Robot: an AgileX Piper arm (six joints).
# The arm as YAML. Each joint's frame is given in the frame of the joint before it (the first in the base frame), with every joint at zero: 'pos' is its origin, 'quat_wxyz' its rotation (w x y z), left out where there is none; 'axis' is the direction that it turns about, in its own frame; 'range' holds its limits. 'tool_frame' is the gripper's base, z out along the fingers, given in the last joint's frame.
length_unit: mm
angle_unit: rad
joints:
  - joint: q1
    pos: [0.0, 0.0, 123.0]
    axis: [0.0, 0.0, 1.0]
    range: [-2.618, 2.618]
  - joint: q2
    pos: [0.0, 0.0, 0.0]
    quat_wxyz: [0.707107, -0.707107, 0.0, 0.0]
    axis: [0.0, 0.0, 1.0]
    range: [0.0, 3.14]
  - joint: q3
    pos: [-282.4, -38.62, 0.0]
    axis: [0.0, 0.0, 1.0]
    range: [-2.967, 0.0]
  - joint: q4
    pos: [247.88, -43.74, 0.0]
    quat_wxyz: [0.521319, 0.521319, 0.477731, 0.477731]
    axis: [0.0, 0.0, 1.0]
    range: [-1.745, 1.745]
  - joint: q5
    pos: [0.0, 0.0, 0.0]
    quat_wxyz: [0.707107, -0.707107, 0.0, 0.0]
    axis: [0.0, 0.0, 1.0]
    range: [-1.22, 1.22]
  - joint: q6
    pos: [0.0, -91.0, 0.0]
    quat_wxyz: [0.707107, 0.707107, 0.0, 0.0]
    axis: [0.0, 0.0, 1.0]
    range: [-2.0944, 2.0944]
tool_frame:
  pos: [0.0, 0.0, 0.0]
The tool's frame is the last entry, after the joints.
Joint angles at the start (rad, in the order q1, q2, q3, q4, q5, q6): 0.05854 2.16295 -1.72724 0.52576 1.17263 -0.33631
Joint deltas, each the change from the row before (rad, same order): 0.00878 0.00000 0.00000 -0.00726 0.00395 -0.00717; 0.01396 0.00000 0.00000 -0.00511 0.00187 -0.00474; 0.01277 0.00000 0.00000 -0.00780 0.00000 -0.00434; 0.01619 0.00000 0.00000 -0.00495 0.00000 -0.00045; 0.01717 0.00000 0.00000 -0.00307 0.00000 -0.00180; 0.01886 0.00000 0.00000 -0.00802 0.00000 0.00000; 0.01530 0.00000 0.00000 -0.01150 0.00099 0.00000; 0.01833 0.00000 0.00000 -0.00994 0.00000 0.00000; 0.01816 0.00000 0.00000 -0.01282 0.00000 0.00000; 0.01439 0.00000 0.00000 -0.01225 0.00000 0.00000; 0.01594 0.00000 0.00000 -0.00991 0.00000 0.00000; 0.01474 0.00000 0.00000 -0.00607 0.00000 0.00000
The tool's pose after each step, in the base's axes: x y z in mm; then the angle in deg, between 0 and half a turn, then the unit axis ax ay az. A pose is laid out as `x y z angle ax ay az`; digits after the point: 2 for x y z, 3 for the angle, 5 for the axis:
436.98 71.19 190.27 173.722 -0.10618 0.96644 0.23392
435.73 76.93 190.07 173.981 -0.11643 0.96571 0.23206
434.66 81.91 189.77 174.142 -0.12623 0.96526 0.22877
433.25 88.56 189.58 174.378 -0.13523 0.96448 0.22691
431.65 95.76 189.47 174.595 -0.14498 0.96331 0.22588
429.74 103.28 189.17 174.880 -0.15564 0.96239 0.22268
428.01 108.97 188.74 175.184 -0.16540 0.96186 0.21789
425.95 116.04 188.39 175.456 -0.17618 0.96087 0.21376
423.80 122.78 187.93 175.727 -0.18746 0.95994 0.20828
422.03 127.93 187.51 175.941 -0.19680 0.95920 0.20297
419.99 133.87 187.18 176.156 -0.20641 0.95807 0.19873
418.02 139.58 186.98 176.340 -0.21467 0.95678 0.19620

